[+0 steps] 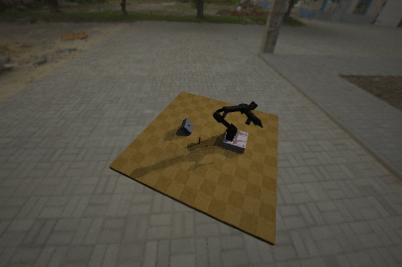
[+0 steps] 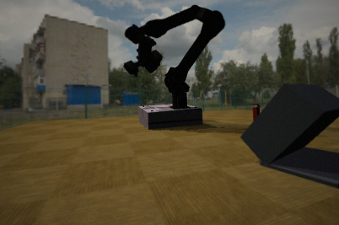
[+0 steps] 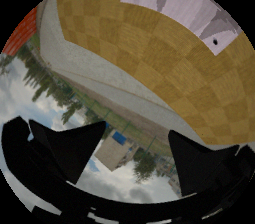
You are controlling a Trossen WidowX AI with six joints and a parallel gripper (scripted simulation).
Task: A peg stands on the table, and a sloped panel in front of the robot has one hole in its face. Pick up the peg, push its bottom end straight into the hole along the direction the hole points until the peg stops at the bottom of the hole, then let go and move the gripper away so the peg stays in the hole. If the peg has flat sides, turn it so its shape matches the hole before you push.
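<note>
The red peg lies 48 cm ahead of my gripper tip, 25 cm to the left of it and 17 cm below it. Round my gripper tip: dark sloped panel (66 cm ahead, 17 cm to the left, 17 cm below); then flat panel foot (68 cm ahead, 17 cm to the left, 23 cm below).
</note>
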